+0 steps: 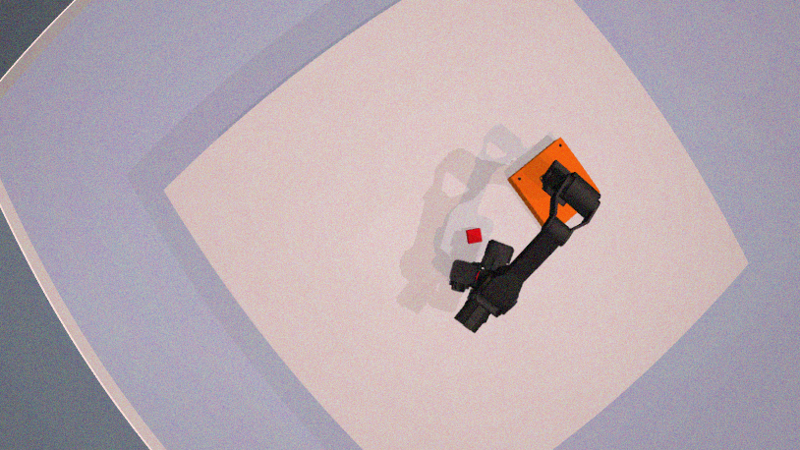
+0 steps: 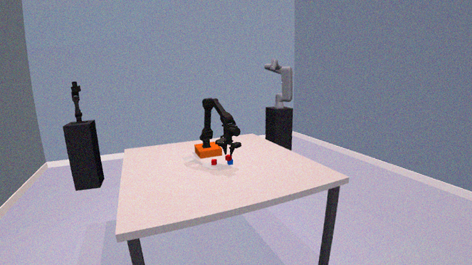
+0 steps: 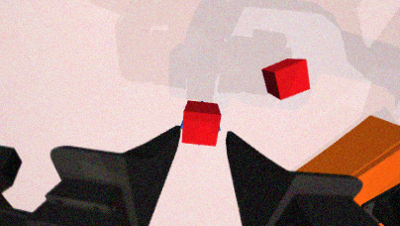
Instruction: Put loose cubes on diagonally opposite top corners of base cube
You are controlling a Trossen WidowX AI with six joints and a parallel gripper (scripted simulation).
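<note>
The blue cube is 10 mm behind my gripper tip, 10 mm to the left of it and 50 mm below it.
</note>
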